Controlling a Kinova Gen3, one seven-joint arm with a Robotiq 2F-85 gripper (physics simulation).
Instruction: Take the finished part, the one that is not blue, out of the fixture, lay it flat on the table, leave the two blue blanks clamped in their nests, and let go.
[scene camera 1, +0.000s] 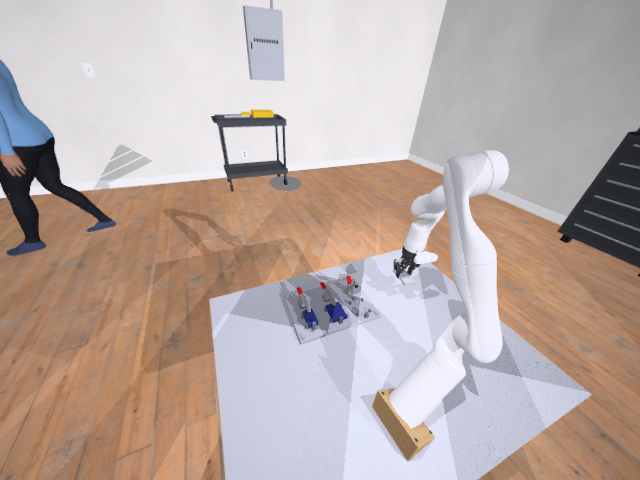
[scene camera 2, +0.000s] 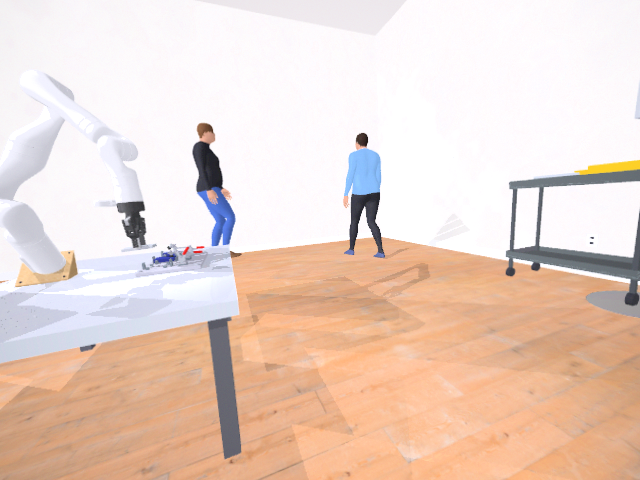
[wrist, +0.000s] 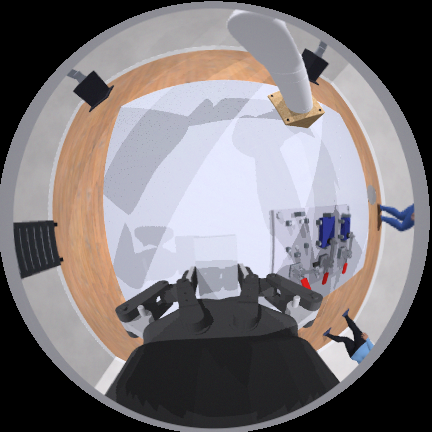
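Observation:
The finished part, a flat pale grey plate, is between the fingers of my gripper, which is shut on it. In scene camera 2 the part looks roughly level, a little above the table and apart from the fixture. One blue blank and another blue blank sit in their nests. The nest nearest my gripper holds no part. The part's underside is hidden.
Red-handled toggle clamps stand on the fixture. The arm's base stands on a wooden block on the table. A dark cart and two people are away from the table.

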